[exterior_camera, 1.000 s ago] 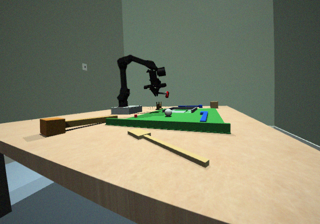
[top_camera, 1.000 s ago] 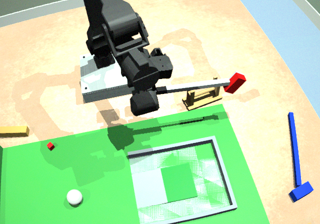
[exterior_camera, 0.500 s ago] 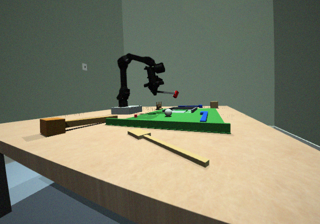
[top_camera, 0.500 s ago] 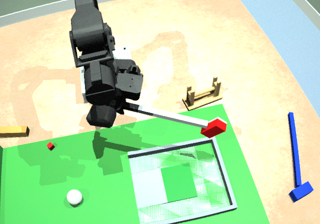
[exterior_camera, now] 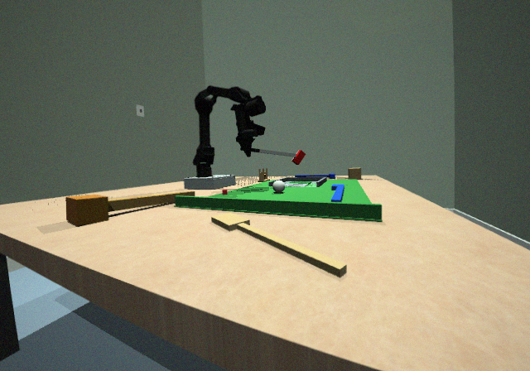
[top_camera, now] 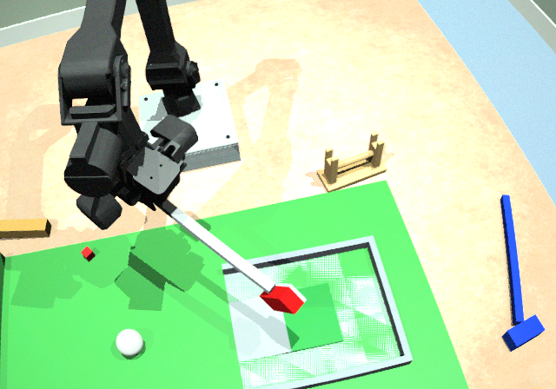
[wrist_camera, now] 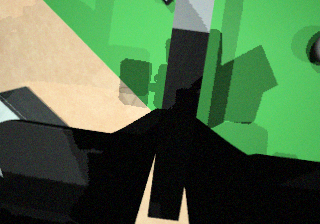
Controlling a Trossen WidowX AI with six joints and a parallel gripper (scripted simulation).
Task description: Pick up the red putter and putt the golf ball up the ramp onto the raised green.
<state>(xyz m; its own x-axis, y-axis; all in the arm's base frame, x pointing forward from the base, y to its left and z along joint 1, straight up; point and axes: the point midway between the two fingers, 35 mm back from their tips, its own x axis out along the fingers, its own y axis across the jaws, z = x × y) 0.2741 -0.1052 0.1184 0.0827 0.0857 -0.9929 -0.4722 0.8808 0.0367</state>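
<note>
My gripper tip is now 5 cm past the red cube, 15 cm to the left of it and 13 cm above it. The rest, counted from my gripper tip: white golf ball: 14 cm ahead, 12 cm to the right, 11 cm below; then grey frame: 20 cm ahead, 18 cm to the left, 13 cm below; then green mat: 19 cm ahead, 1 cm to the right, 14 cm below.
</note>
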